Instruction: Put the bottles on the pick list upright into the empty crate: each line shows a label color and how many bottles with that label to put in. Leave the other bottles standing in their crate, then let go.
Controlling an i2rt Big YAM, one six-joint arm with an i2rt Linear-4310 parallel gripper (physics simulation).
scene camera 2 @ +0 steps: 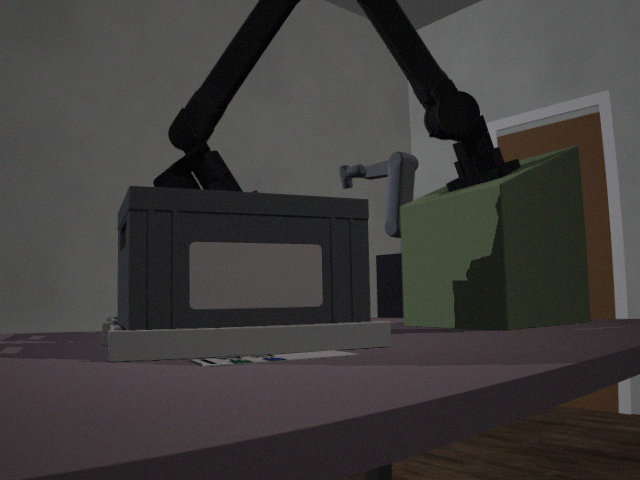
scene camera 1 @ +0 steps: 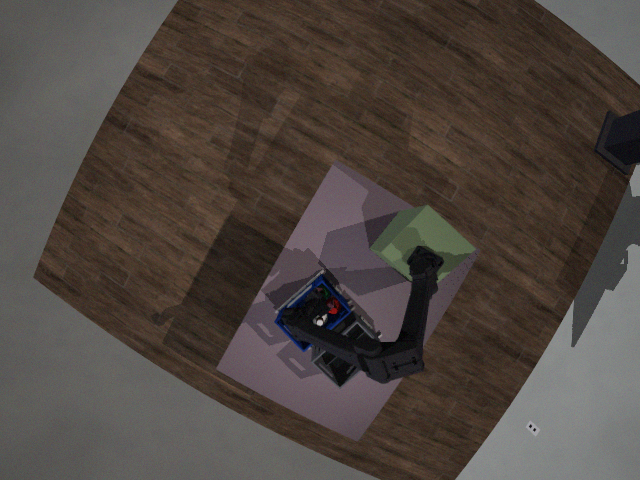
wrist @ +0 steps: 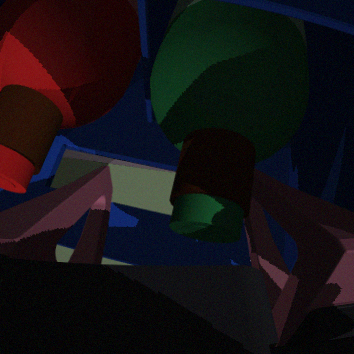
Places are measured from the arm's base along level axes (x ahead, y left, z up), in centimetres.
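Where they show: gripper, between the fingertips: (scene camera 1: pixel 327 294) (wrist: pixel 175 176); arm's base, origin of its link: (scene camera 2: pixel 484 179) (scene camera 1: pixel 425 261).
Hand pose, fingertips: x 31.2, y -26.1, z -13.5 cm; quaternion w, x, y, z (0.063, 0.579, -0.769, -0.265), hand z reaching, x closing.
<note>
Things, the pixels of their top centre, and the offset from my fingertips. "pt": a spot on its surface instead.
- green-labelled bottle's, centre of its top: (wrist: pixel 203 233) (scene camera 1: pixel 322 296) dx +1.3, dy -2.2, dz +2.8 cm
- red-labelled bottle, a spot on its surface: (wrist: pixel 75 60) pt dx +5.8, dy +2.6, dz -1.9 cm
- white-capped bottle, centre of its top: (scene camera 1: pixel 319 322) dx +12.3, dy +2.4, dz +2.8 cm
- blue crate, a spot on its surface: (scene camera 1: pixel 291 336) pt dx +23.3, dy -5.8, dz +3.1 cm
- pick list, a spot on its surface: (scene camera 2: pixel 320 355) pt dx +21.0, dy +36.1, dz -13.3 cm
My gripper (wrist: pixel 175 176) is open and holds nothing. Its fingers stand on either side of a green-labelled bottle's (wrist: pixel 230 75) (scene camera 1: pixel 324 291) neck and cap, the right finger closer. A red-labelled bottle (wrist: pixel 75 60) (scene camera 1: pixel 333 304) stands to the left in the wrist view. A white-capped bottle (scene camera 1: pixel 320 321) also shows in the blue crate (scene camera 1: pixel 291 336); the arm hides part of that crate. The grey crate (scene camera 1: pixel 328 376) (scene camera 2: pixel 248 201) stands against it, with dark compartments and no bottle visible in its uncovered part. The pick list (scene camera 2: pixel 320 355) lies in front, with green and blue marks; its counts are unreadable.
Pale rails (scene camera 2: pixel 248 342) run along the crates' base. A tall green block (scene camera 1: pixel 444 227) (scene camera 2: pixel 449 258) stands beside the crates, with the arm's base on top. The arm's upper links arch over the grey crate. Another grey arm (scene camera 2: pixel 400 191) shows in the background.
</note>
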